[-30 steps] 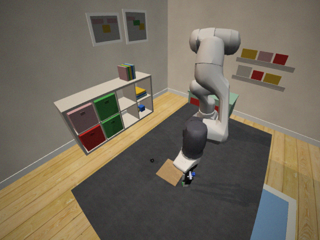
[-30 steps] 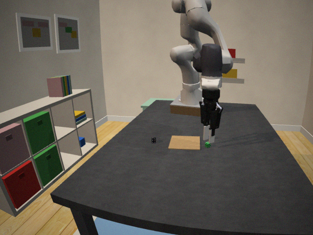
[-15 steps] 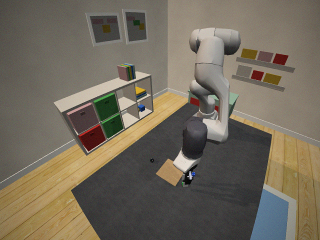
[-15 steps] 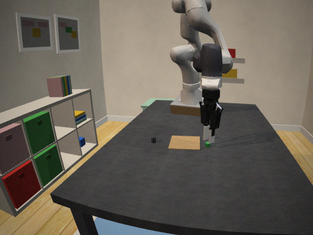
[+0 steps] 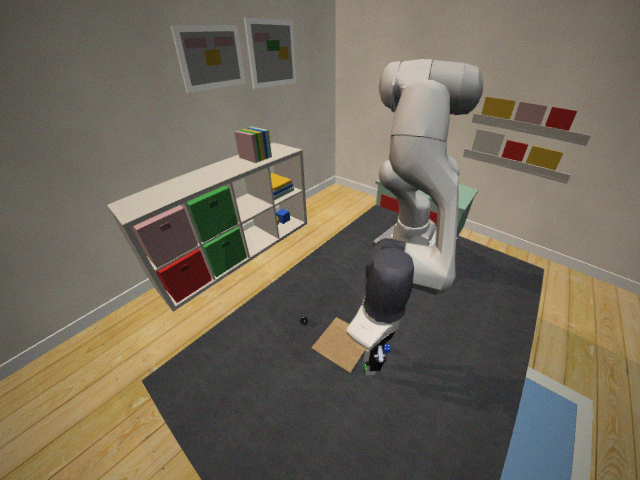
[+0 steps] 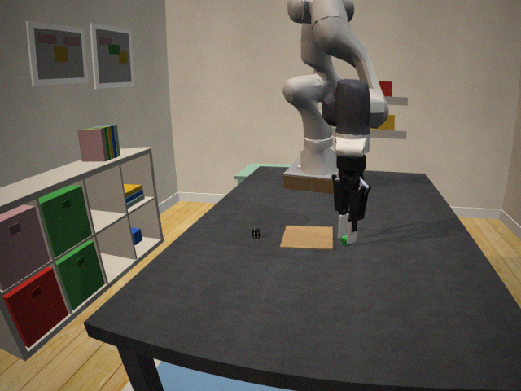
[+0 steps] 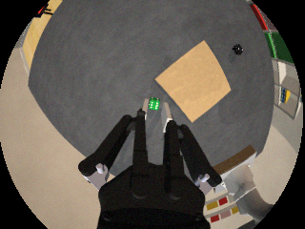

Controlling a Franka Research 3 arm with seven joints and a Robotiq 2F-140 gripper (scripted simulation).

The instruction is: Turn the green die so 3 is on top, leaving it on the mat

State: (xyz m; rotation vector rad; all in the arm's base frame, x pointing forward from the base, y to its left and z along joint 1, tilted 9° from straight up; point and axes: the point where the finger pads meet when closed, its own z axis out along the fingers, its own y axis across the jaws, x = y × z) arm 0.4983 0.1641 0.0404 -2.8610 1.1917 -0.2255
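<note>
My hand is 10 mm short of the green die and 30 mm above it. Round my hand: blue die 80 mm behind, 30 mm below; then tan mat 10 mm behind, 110 mm to the right, 40 mm below; then black die 20 mm ahead, 260 mm to the right, 30 mm below.
</note>
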